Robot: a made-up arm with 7 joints. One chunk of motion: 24 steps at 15 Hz.
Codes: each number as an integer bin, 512 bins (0 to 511) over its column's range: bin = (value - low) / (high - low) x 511, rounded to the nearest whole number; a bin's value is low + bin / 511 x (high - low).
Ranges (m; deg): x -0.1..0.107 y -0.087..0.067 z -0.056..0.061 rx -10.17..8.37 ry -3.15..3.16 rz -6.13..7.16
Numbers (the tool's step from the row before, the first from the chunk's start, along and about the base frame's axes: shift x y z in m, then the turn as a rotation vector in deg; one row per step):
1: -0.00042 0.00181 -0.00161 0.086 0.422 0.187
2: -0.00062 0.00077 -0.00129 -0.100 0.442 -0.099
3: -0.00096 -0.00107 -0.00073 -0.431 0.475 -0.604
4: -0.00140 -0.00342 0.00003 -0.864 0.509 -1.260
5: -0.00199 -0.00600 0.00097 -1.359 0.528 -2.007
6: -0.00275 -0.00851 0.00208 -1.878 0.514 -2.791
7: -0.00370 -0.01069 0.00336 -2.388 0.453 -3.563
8: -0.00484 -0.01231 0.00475 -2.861 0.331 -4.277
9: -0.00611 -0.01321 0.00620 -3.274 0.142 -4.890
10: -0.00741 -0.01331 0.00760 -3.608 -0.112 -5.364
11: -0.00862 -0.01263 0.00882 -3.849 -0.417 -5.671
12: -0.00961 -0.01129 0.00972 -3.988 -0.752 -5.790
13: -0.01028 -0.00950 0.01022 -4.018 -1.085 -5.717
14: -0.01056 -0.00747 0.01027 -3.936 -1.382 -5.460
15: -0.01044 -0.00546 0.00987 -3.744 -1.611 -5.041
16: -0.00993 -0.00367 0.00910 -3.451 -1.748 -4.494
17: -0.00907 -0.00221 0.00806 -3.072 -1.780 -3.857
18: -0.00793 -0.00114 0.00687 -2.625 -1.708 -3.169
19: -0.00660 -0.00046 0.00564 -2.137 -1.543 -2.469
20: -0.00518 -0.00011 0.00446 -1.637 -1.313 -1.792
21: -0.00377 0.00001 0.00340 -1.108 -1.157 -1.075
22: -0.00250 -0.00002 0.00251 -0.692 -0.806 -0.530
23: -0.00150 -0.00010 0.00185 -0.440 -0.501 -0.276
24: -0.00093 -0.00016 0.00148 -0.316 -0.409 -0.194
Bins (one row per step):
1: 246 295 238 283 289 243
2: 245 291 239 278 291 232
3: 244 285 241 268 294 212
4: 243 277 245 256 296 187
5: 242 269 249 243 298 159
6: 240 260 254 229 297 128
7: 238 253 259 214 292 99
8: 235 248 265 201 282 71
9: 232 245 272 190 267 48
10: 229 245 278 181 246 29
11: 226 247 283 174 221 18
12: 223 251 287 170 194 13
13: 221 257 289 170 167 16
14: 221 264 289 172 143 26
15: 221 271 288 177 125 42
16: 222 277 284 185 114 63
17: 224 281 280 196 111 87
18: 227 285 275 208 117 114
19: 231 287 269 221 130 141
20: 234 288 264 235 149 167
21: 238 289 259 250 161 194
22: 241 289 256 261 190 215
23: 243 288 253 268 215 225
24: 245 288 251 272 222 228

